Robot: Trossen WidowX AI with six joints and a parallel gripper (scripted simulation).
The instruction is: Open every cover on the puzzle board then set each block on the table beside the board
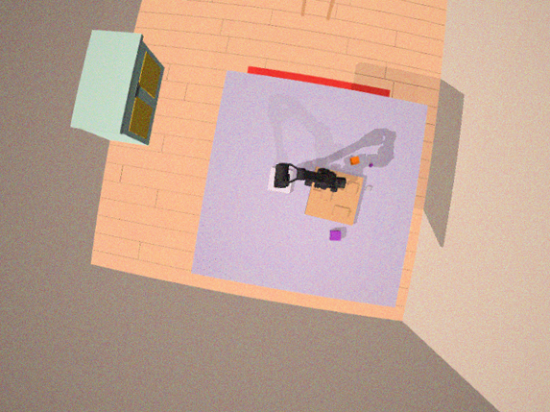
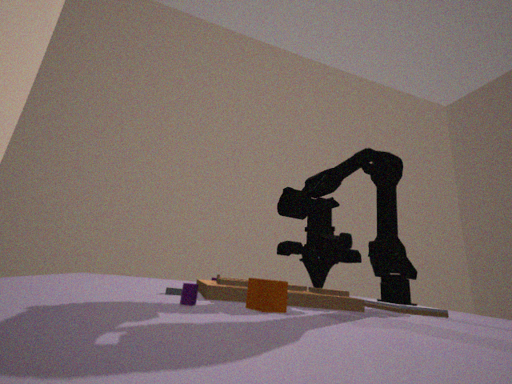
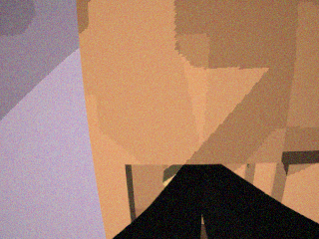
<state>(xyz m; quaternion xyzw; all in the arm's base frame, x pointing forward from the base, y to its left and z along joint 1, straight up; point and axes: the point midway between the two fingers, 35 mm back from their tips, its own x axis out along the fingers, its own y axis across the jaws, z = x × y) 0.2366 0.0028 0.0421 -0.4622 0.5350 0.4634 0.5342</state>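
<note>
Now: the wooden puzzle board 90 mm ahead of my gripper tip and 60 mm to the right of it. Round my gripper tip: grey flat piece (310 mm ahead, 20 mm below); then orange block (210 mm ahead, 160 mm to the left).
</note>
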